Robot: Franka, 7 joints.
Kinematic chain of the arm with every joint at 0, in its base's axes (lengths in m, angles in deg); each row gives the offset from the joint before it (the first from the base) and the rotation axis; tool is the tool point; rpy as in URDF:
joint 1: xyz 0 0 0.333 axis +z
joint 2: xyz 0 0 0 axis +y
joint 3: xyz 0 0 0.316 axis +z
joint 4: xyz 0.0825 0 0 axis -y
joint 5: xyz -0.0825 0 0.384 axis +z
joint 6: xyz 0 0 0 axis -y
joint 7: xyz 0.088 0 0 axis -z
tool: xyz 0 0 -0.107 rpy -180 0 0
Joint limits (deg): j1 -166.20..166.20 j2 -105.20..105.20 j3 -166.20..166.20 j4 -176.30..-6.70 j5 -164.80..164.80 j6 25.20..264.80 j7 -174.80..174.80
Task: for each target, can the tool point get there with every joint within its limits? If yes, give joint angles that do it. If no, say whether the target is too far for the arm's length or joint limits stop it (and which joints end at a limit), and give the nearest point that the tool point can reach.
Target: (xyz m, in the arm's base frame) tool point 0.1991 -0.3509 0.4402
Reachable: yes | joints 44.38 78.40 -104.90 -144.19 -23.46 117.96 20.65
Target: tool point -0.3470 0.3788 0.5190
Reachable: yes | joints 139.34 -14.11 -3.68 -132.35 36.73 159.18 17.29
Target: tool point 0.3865 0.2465 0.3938
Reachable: yes | joints -47.15 -29.80 63.49 -142.69 -77.47 195.34 -41.57
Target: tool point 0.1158 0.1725 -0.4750
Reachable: no: joint limits stop it (at a limit: joint 2) | nearest point 0.1235 0.1840 -0.3572 | short by 0.119 m
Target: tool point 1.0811 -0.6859 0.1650
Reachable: no: too far | nearest point 0.7182 -0.4557 0.2214 | short by 0.433 m
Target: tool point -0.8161 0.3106 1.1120
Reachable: no: too far | nearest point -0.5983 0.2277 0.9041 | short by 0.312 m
